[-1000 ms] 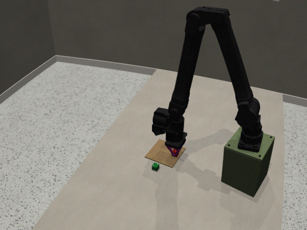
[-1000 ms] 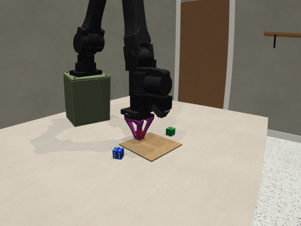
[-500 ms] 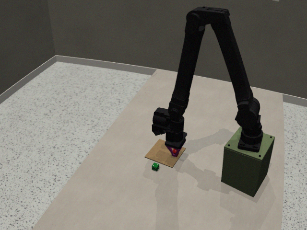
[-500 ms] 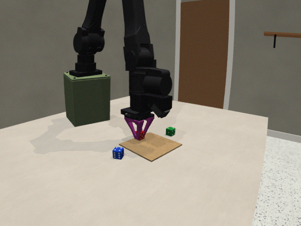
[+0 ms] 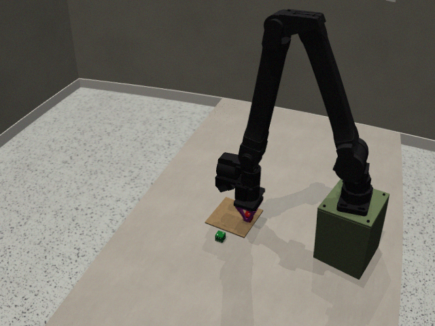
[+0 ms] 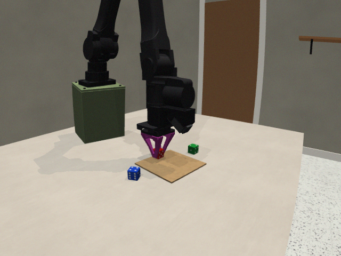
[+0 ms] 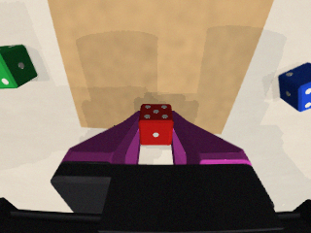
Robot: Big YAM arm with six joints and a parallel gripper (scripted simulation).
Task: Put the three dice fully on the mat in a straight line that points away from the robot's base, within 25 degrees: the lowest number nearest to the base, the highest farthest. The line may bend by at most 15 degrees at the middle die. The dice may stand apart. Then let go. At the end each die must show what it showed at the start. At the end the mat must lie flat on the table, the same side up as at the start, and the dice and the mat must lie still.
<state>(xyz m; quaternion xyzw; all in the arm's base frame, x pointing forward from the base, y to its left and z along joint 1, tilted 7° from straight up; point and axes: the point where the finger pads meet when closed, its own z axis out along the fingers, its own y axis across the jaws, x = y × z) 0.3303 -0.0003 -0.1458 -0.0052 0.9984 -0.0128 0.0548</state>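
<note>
The red die lies right at my hand. Also, from my hand: blue die: 120 mm to the right, 30 mm ahead, 10 mm below; tan mat: 50 mm ahead, 20 mm below; green die: 110 mm to the left, 50 mm ahead, 10 mm below.
</note>
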